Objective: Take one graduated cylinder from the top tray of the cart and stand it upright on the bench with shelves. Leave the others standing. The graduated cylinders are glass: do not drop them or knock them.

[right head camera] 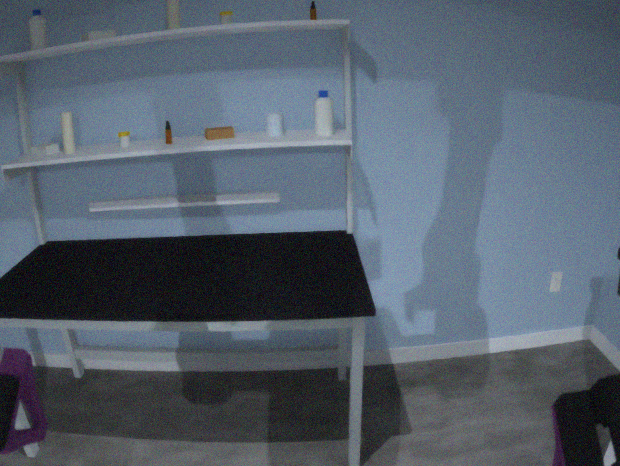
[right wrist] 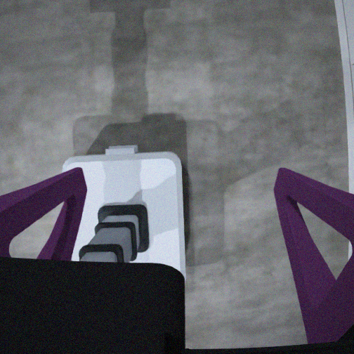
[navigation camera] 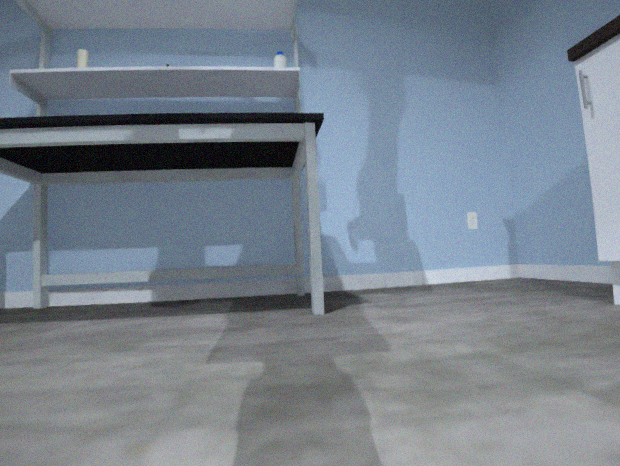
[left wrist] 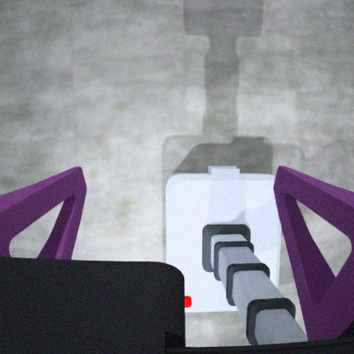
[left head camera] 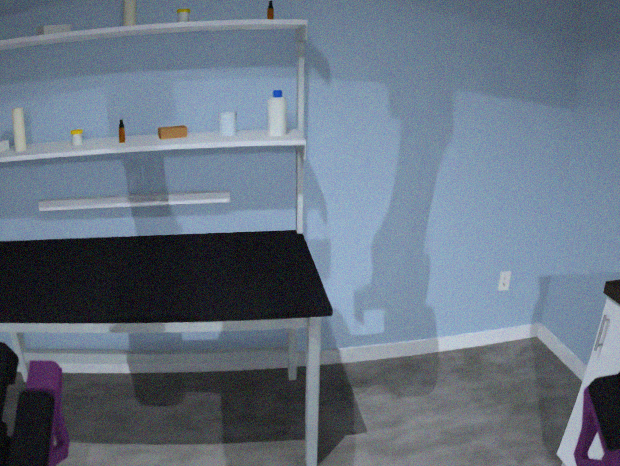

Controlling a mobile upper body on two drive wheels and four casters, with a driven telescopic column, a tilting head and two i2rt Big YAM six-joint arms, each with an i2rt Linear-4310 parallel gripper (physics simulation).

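Frame: origin at the left arm's base, x back, y left, z down, level; metres.
Seen in the pictures: left gripper, fingertip midpoint: (left head camera: 5, 443).
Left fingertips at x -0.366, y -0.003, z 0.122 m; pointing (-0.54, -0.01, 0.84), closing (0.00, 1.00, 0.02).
Note:
Offsets run from my left fingertips to a thing's top centre.
The bench with shelves (left head camera: 165, 280) (right head camera: 200, 280) (navigation camera: 165, 119) stands against the wall, with a black top and two white shelves above it. The cart and the graduated cylinders do not show in these views. My left gripper (left wrist: 179, 176) is open and empty above the floor; part of it shows at the lower left in both head views. My right gripper (right wrist: 180, 178) is open and empty above the floor; part of it shows at the lower right in both head views. Both grippers are apart from the bench.
The lower shelf (left head camera: 200, 142) (right head camera: 245, 143) holds a white bottle with a blue cap {dx -1.780, dy -0.259, dz -0.110 m} (left head camera: 277, 115) (right head camera: 323, 115), an orange-brown block {dx -1.803, dy +0.167, dz +0.028 m} (left head camera: 172, 132) (right head camera: 219, 133) and several small containers. A white cabinet (left head camera: 596, 360) (navigation camera: 598, 150) stands at the right. My white base (left wrist: 190, 200) (right wrist: 165, 200) shows below the grippers.

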